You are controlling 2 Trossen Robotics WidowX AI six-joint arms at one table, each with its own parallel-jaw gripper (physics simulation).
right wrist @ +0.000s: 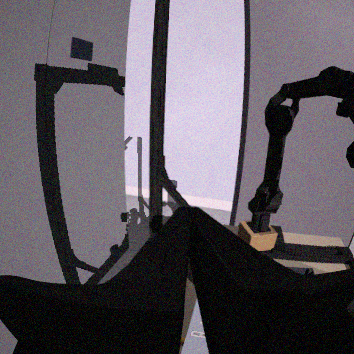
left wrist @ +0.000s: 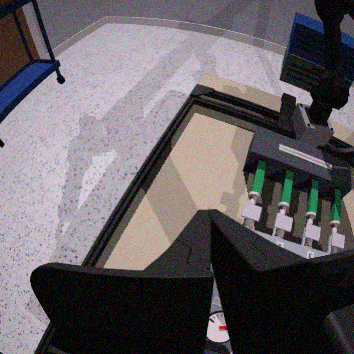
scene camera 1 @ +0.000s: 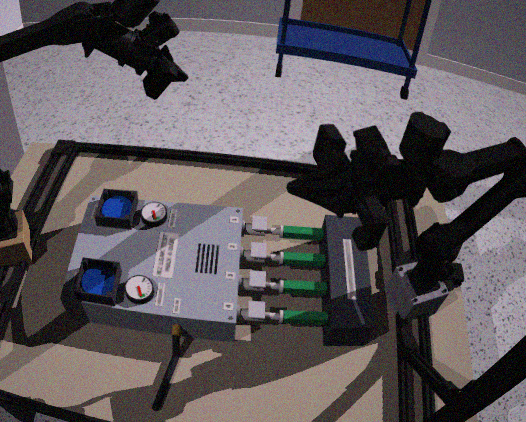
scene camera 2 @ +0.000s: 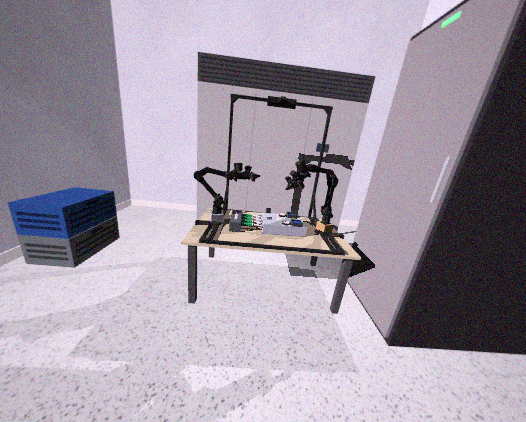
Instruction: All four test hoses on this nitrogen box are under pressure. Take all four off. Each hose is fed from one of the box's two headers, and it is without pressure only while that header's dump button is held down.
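Pixels of known places: left gripper, fingertip midpoint: (left wrist: 206,218) (scene camera 1: 186,78) (scene camera 2: 285,189); right gripper, fingertip midpoint: (right wrist: 186,216) (scene camera 1: 287,187) (scene camera 2: 260,175); left arm's base, link origin: (right wrist: 258,226) (scene camera 1: 5,229) (scene camera 2: 325,222); right arm's base, link origin: (left wrist: 315,116) (scene camera 1: 423,280) (scene camera 2: 216,212).
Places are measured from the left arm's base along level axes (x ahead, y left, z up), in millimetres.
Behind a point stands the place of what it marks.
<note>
The grey nitrogen box (scene camera 1: 210,312) {x 411, y -315, z -4 mm} (scene camera 2: 280,230) {x 427, y -37, z -45 mm} lies on the table. Its two blue dump buttons (scene camera 1: 116,206) {x 289, y -24, z 12 mm} (scene camera 1: 97,281) {x 214, y -204, z 12 mm} sit in black square guards, each beside a round gauge (scene camera 1: 154,213) {x 368, y -67, z 12 mm} (scene camera 1: 138,288) {x 293, y -240, z 12 mm}. Four green hoses (scene camera 1: 304,233) {x 659, y -181, z -20 mm} (scene camera 1: 305,259) {x 633, y -245, z -19 mm} (scene camera 1: 305,287) {x 605, y -307, z -19 mm} (scene camera 1: 305,317) {x 577, y -371, z -19 mm} run from silver, white-tagged fittings to a dark block. They also show in the left wrist view. My left gripper (scene camera 1: 186,78) {x 452, y -10, z 290 mm} (left wrist: 206,218) {x 452, y -10, z 290 mm} is shut, empty, raised beyond the box's far edge in scene camera 1. My right gripper (scene camera 1: 290,188) {x 494, y -357, z 326 mm} (right wrist: 186,216) {x 494, y -357, z 326 mm} is shut and empty, raised above the hose side. Neither gripper touches a button or hose.
The dark block (scene camera 1: 360,280) {x 710, y -339, z -4 mm} (left wrist: 265,145) {x 732, y -200, z -4 mm} stands at the hoses' far ends. A black hose (scene camera 1: 167,380) {x 293, y -403, z -71 mm} leaves the box's near side. Black rails (scene camera 1: 200,154) {x 537, y 168, z -67 mm} frame the table. A blue cart (scene camera 1: 345,50) and stacked crates (scene camera 2: 65,212) stand on the floor.
</note>
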